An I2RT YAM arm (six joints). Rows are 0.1 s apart.
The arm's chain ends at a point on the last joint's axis. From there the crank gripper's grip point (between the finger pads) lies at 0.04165 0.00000 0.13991 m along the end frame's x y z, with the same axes.
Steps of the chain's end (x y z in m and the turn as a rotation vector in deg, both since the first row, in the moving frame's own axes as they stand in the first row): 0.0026, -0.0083, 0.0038, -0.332, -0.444, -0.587; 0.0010, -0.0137, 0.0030, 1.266, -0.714, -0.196; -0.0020, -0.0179, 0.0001, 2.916, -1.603, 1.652; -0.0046, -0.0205, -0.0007, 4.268, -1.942, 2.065; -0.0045, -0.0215, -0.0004, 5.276, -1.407, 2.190; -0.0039, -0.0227, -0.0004, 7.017, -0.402, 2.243; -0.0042, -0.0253, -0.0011, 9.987, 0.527, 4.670; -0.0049, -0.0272, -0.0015, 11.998, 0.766, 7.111; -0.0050, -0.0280, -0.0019, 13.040, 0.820, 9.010
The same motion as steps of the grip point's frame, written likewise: 0.0015, -0.0079, 0.0041, -0.332, -0.444, -0.587; -0.0008, -0.0169, 0.0035, 1.266, -0.714, -0.196; -0.0058, -0.0239, 0.0011, 2.916, -1.603, 1.652; -0.0092, -0.0295, 0.0003, 4.268, -1.942, 2.065; -0.0077, -0.0329, 0.0001, 5.276, -1.407, 2.190; -0.0046, -0.0382, -0.0011, 7.017, -0.402, 2.243; -0.0021, -0.0461, -0.0033, 9.987, 0.527, 4.670; -0.0016, -0.0509, -0.0046, 11.998, 0.766, 7.111; -0.0011, -0.0527, -0.0054, 13.040, 0.820, 9.010
